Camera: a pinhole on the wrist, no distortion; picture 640 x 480 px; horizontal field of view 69.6 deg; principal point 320.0 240.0 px. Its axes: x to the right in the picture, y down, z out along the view. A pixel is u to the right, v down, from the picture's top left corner.
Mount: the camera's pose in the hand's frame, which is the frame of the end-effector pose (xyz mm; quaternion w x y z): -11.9 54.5 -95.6 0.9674 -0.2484 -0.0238 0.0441
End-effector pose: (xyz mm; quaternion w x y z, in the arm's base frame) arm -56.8 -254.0 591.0 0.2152 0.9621 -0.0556 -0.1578
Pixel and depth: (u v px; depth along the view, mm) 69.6 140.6 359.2
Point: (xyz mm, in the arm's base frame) -357.1 -440.3 498.5
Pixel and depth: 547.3 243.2 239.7
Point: -17.6 -479.9 544.9
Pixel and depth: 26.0 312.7 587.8
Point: -599.2 -665.9 562.9
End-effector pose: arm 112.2 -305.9 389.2 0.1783 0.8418 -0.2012 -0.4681
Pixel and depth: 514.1 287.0 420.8
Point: -97.7 -667.4 318.0
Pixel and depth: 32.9 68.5 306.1
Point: -196.6 -293.4 472.2
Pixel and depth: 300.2 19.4 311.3
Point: -130.9 -377.4 325.9
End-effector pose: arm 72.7 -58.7 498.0 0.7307 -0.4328 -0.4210 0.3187
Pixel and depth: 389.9 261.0 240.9
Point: -41.4 65.0 365.8
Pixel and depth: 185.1 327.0 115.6
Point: 40.7 -53.5 364.6
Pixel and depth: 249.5 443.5 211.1
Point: -18.5 1.6 277.0
